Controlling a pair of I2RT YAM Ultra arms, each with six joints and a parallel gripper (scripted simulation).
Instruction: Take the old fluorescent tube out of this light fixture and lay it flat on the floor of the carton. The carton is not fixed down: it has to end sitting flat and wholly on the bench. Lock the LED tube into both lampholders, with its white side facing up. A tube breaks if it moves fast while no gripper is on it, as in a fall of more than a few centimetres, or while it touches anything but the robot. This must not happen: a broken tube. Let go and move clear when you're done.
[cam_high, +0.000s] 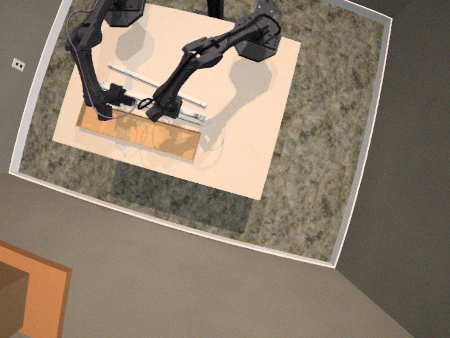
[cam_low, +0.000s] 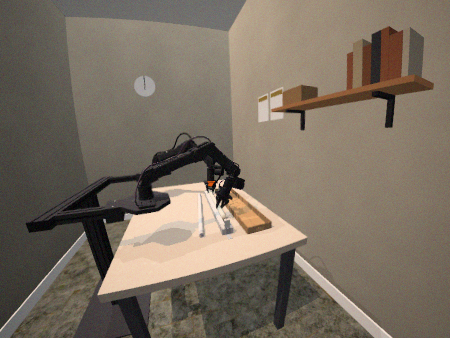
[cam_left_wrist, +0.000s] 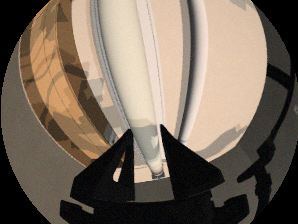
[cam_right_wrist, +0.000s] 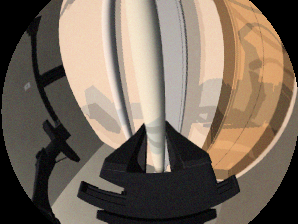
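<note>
The old fluorescent tube is 1 cm ahead of my right hand and 12 cm to the left of it. Round my right hand: carton: 16 cm ahead, 10 cm to the left, 5 cm below; light fixture: 1 cm ahead, 12 cm to the left, 1 cm below; LED tube: 10 cm behind, 13 cm to the left, 5 cm below.
</note>
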